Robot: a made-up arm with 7 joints. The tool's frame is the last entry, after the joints.
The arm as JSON. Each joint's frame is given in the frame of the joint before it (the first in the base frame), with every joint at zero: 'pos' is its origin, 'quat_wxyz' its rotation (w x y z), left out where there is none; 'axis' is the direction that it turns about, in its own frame. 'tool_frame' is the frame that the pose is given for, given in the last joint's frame.
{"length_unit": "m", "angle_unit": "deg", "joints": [
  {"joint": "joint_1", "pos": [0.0, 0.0, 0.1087], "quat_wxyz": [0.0, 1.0, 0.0, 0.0], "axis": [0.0, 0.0, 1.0]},
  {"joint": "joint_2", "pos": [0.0, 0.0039, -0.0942], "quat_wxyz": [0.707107, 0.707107, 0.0, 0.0], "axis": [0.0, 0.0, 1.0]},
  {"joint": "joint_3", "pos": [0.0, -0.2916, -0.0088], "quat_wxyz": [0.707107, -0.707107, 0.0, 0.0], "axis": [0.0, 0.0, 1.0]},
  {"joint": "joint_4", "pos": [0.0, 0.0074, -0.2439], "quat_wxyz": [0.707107, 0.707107, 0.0, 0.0], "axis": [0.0, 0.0, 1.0]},
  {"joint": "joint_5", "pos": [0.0, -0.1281, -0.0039], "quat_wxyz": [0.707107, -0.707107, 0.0, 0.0], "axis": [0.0, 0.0, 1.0]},
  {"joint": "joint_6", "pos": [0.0, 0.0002, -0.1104], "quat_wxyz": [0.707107, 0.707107, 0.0, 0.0], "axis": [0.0, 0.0, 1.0]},
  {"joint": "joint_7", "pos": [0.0, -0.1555, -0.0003], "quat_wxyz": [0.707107, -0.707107, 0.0, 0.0], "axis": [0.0, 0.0, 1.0]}
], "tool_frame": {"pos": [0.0, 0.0, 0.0]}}
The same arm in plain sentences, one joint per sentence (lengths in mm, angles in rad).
The arm has seven revolute joints in a row. What follows holds with every joint at zero, and every direction is one of the base frame's. Joint 1 is mounted 108.7 mm along +z from the base frame's origin and rotates about -z. Joint 2 is mounted 3.9 mm along -y and 94.2 mm along +z from joint 1 and rotates about +y. Joint 3 is mounted 8.8 mm along -y and 291.6 mm along +z from joint 2 and rotates about -z. Joint 4 is mounted 7.4 mm along -y and 243.9 mm along +z from joint 3 and rotates about +y. Joint 5 is mounted 3.9 mm along -y and 128.1 mm along +z from joint 4 and rotates about -z. Joint 6 is mounted 0.2 mm along -y and 110.4 mm along +z from joint 5 and rotates about +y. Joint 7 is mounted 0.3 mm along -y and 155.5 mm along +z from joint 6 and rotates about -z. The tool frame, which is the frame that the pose is given for, is mounted at the same point as joint 7; its axes are the base frame's turned by roll 3.1416, pitch 0.0000 and yaw 0.0000 rad (as in URDF: about the fixed x, then y, then z).
